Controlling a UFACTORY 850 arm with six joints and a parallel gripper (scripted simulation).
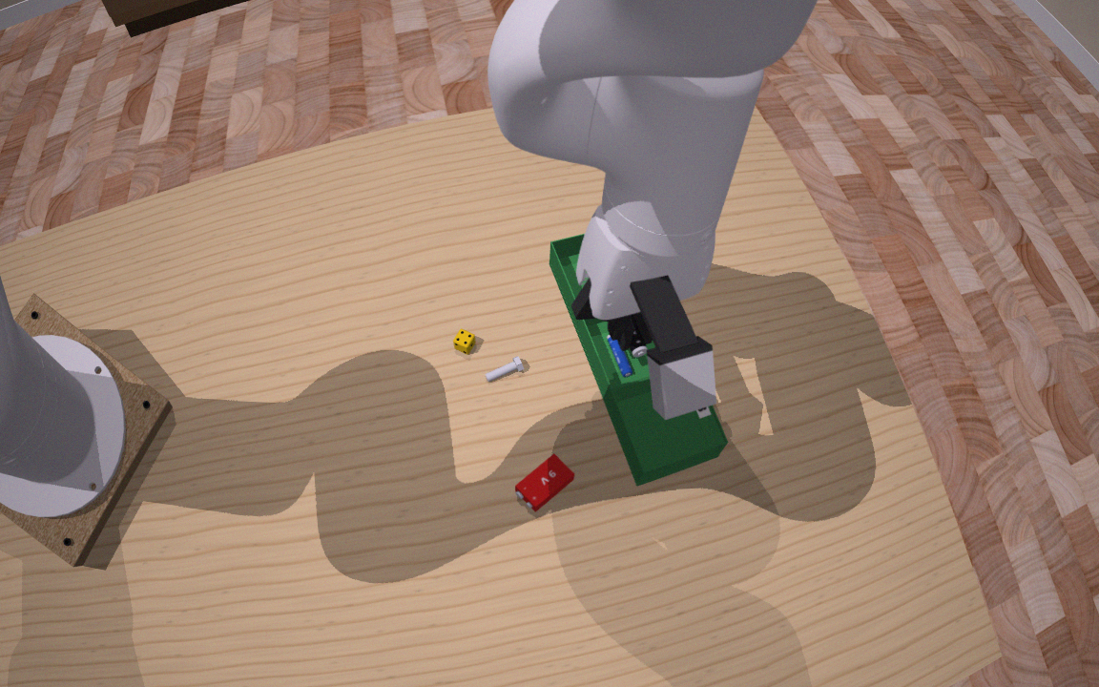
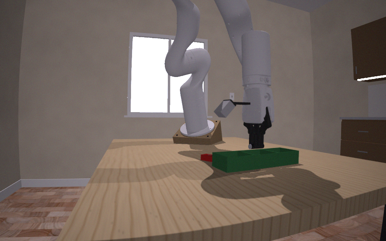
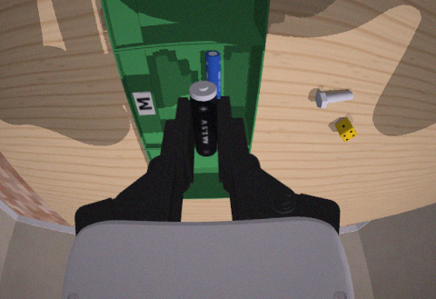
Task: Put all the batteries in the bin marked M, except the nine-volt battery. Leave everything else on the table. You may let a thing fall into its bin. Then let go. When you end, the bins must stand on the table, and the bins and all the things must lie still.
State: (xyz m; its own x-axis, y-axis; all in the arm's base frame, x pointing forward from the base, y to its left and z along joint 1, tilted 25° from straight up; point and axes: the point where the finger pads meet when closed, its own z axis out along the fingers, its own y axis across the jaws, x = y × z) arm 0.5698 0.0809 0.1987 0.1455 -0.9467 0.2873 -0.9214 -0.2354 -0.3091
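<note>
The green three-part bin lies 50 mm below my hand and 10 mm ahead of it. From my hand the other things lie so: white bolt (110 mm behind, 60 mm below); then black battery (20 mm below); then blue battery (60 mm below, 10 mm behind).
</note>
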